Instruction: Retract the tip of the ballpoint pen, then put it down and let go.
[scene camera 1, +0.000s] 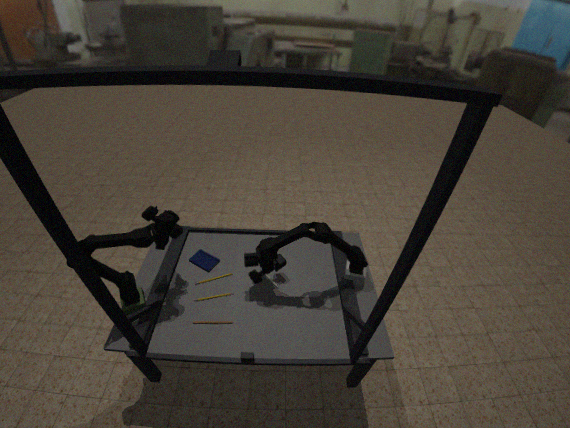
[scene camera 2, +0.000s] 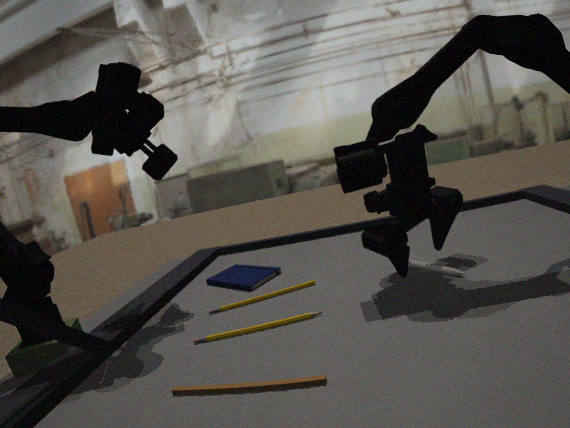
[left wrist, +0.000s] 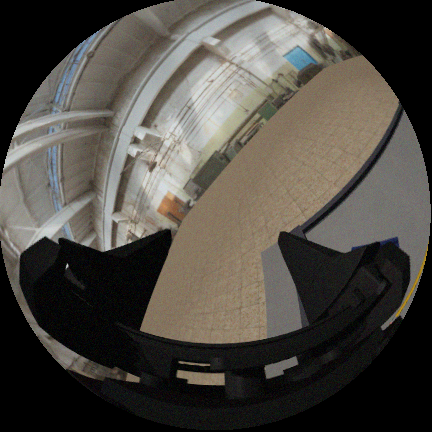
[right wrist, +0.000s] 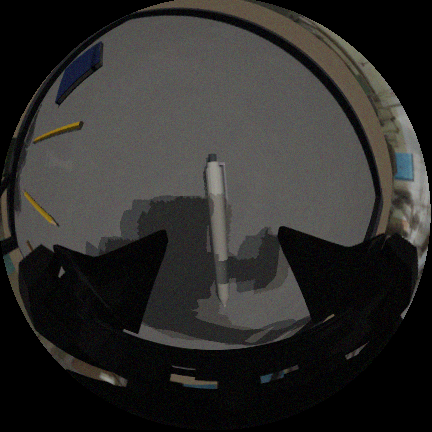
Observation:
My left gripper is open, holding nothing. The table carries a blue notebook. Further things: my right gripper, a white ballpoint pen, a dark frame post, a raised dark rim and a green object.
My left gripper also shows in the left wrist view. My right gripper shows as well in the right wrist view.

